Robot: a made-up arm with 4 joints.
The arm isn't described. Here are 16 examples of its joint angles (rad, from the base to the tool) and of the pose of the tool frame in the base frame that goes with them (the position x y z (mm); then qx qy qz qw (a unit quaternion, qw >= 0)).
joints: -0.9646 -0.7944 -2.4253 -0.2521
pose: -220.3 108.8 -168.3 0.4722 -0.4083 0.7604 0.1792
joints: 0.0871 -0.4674 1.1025 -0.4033
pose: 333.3 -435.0 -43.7 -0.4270 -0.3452 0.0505 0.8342
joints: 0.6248 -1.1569 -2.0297 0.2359
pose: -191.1 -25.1 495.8 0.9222 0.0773 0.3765 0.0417
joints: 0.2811 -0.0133 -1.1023 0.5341
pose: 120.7 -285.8 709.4 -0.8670 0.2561 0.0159 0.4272
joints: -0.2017 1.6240 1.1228 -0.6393
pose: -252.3 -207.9 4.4 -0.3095 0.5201 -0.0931 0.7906
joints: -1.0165 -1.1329 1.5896 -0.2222
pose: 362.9 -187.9 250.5 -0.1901 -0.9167 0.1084 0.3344
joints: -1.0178 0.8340 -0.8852 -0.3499
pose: -203.5 -542.0 195.5 -0.8577 0.1706 -0.1949 0.4442
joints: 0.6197 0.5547 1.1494 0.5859
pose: -77.7 -443.0 43.0 0.0515 0.3975 0.0443 0.9151
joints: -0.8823 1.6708 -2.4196 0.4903
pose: 395.3 -144.1 407.2 -0.8476 0.4812 0.2206 0.0363
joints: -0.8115 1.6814 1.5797 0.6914
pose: -56.8 -2.3 -309.6 0.5899 0.0317 -0.0960 0.8011
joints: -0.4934 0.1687 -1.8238 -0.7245
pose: -197.8 -99.9 454.8 0.8956 -0.2212 0.2042 0.3275
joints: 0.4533 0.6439 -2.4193 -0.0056
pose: 475.7 174.8 335.5 0.7798 -0.2017 -0.3050 0.5081
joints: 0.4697 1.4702 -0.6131 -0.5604
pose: 355.9 -489.6 505.9 -0.6499 0.5436 0.5258 0.0762
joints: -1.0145 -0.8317 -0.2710 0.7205
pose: -105.3 -677.4 -34.1 -0.4411 -0.6108 -0.2752 0.5972
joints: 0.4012 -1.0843 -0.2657 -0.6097
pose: 181.0 -557.9 445.3 -0.8457 -0.4030 -0.2111 0.2790
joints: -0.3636 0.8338 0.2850 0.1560
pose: -107.9 -603.9 25.2 -0.3948 0.2203 0.0070 0.8920
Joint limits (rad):
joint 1: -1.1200..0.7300
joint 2: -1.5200..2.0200
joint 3: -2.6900..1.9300
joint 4: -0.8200..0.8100
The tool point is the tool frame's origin. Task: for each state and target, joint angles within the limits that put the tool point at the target. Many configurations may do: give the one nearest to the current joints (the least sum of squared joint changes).
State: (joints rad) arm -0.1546 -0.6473 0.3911 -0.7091
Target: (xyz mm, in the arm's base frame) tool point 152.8 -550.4 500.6
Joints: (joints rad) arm 0.3958 -0.6213 -0.3323 -0.0546
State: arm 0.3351 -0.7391 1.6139 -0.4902
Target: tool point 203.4 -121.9 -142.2
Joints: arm 0.7085 -0.5332 1.9294 -0.7463
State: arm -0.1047 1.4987 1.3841 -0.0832
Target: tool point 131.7 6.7 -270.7
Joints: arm -0.7160 1.1540 1.8974 -0.0097
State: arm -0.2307 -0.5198 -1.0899 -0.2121
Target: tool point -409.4 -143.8 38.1
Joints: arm -0.6257 -0.7200 -1.7511 -0.2808
